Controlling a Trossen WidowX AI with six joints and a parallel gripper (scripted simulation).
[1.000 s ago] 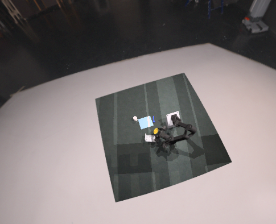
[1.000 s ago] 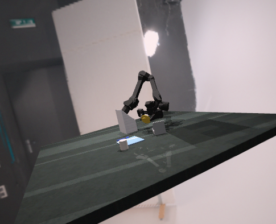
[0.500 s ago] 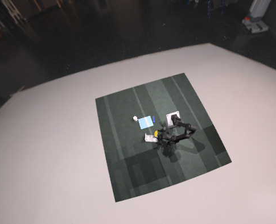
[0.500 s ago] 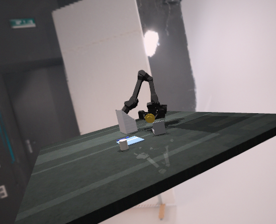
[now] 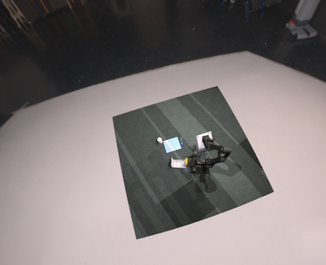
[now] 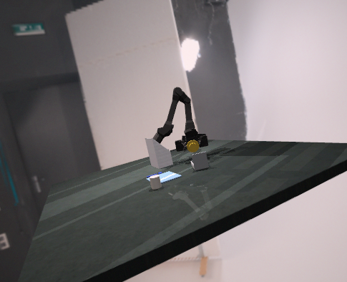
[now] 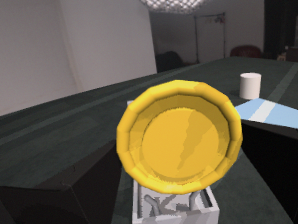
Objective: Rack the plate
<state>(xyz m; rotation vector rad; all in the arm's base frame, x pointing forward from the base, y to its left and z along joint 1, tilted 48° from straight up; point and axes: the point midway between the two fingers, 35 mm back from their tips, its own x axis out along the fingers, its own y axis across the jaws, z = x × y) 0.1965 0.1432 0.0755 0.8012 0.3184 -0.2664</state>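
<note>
My gripper tip is now 60 mm short of the dish rack, 10 mm to the left of it and 70 mm above it. The rest, counted from my gripper tip: blue utensil: 30 mm behind, 230 mm to the right, 90 mm below; then yellow plate: 10 mm behind; then placemat: 70 mm ahead, 220 mm to the right, 90 mm below.
</note>
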